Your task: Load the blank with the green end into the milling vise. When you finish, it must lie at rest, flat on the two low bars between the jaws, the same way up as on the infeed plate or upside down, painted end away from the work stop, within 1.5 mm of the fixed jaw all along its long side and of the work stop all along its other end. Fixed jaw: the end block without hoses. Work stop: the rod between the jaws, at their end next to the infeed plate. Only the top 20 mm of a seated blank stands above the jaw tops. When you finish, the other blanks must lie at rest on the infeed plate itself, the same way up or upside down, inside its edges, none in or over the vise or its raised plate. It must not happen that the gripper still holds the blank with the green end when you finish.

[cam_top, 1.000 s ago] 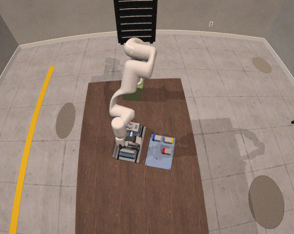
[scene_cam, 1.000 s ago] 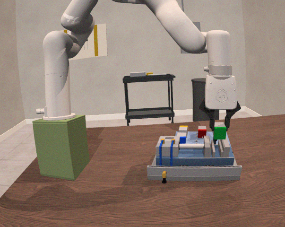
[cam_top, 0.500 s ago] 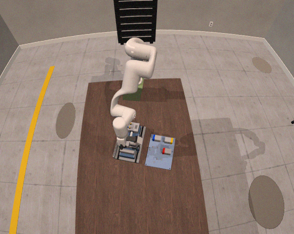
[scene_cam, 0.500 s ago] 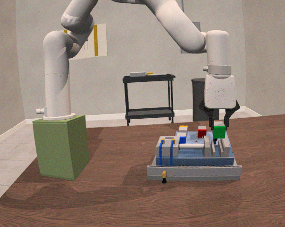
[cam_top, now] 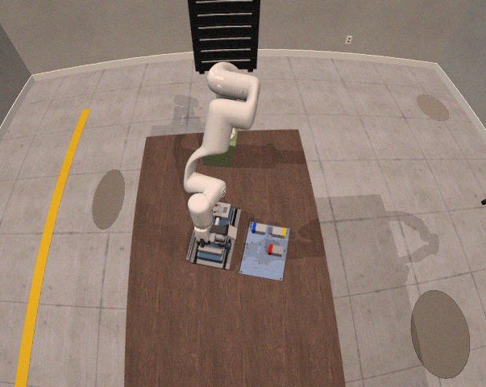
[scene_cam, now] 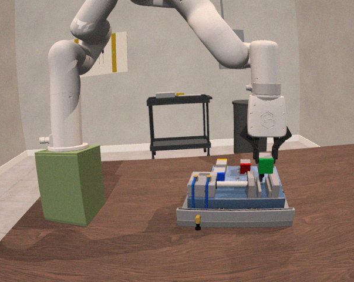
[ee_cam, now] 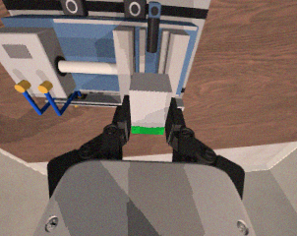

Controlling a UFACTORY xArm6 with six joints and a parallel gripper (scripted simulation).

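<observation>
The green-ended blank is 20 mm below my hand. From my hand the other things lie so: fixed jaw: 90 mm below, 30 mm ahead; then moving jaw: 90 mm below, 30 mm behind, 20 mm to the left; then dark work stop rod: 80 mm below, 50 mm to the left, 20 mm ahead.
</observation>
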